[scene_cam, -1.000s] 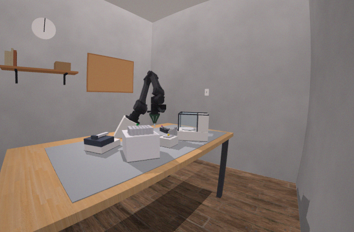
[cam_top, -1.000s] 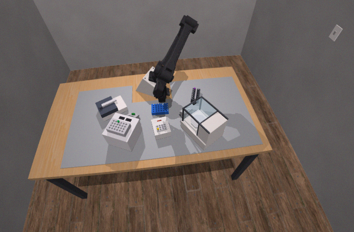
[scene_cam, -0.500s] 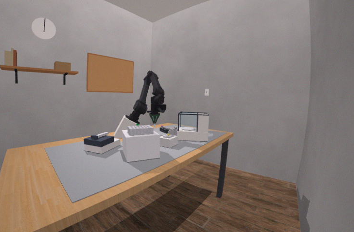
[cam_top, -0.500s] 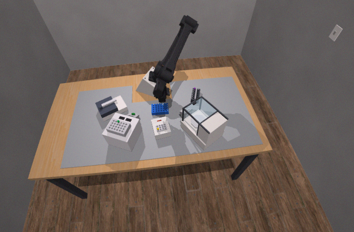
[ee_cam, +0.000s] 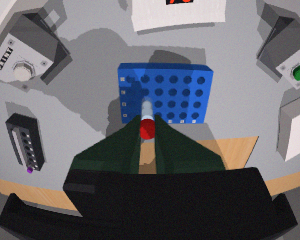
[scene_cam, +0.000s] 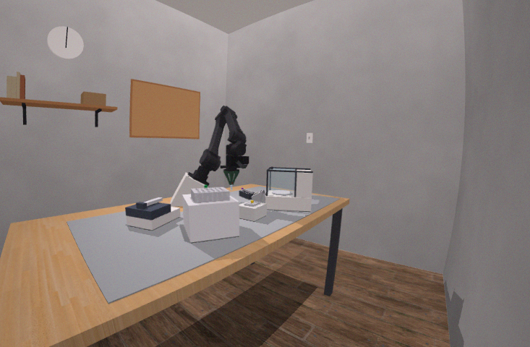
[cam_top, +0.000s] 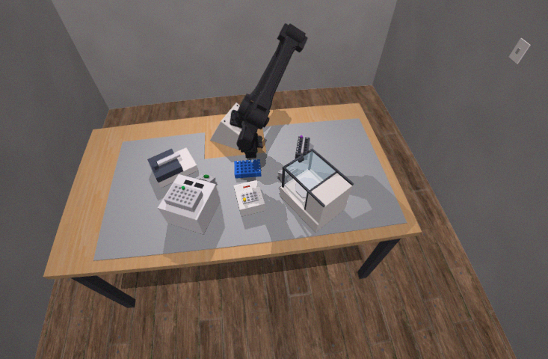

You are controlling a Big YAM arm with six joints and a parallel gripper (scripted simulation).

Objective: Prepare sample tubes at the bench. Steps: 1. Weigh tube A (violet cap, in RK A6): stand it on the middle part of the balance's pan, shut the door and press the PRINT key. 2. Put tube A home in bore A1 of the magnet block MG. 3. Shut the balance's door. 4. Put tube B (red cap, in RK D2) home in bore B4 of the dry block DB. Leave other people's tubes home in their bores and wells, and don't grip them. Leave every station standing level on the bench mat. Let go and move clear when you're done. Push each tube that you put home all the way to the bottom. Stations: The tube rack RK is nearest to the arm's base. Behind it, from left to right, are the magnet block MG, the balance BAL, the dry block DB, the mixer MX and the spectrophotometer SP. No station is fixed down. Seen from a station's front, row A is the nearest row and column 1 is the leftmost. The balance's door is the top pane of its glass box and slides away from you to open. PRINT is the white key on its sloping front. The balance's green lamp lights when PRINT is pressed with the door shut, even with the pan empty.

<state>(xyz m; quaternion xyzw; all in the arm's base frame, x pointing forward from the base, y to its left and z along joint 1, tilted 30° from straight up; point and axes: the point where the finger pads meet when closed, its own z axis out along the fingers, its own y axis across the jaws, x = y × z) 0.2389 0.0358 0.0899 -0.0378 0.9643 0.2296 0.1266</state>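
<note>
The yellow-capped tube lies 190 mm ahead of my hand, 80 mm below it and 20 mm to the right of it. Also, from my hand: balance door (230 mm to the left, 100 mm ahead, 70 mm above); then dry block (150 mm ahead, 110 mm below, 10 mm to the right); then tube rack (120 mm below, 30 mm to the right, 30 mm behind).
</note>
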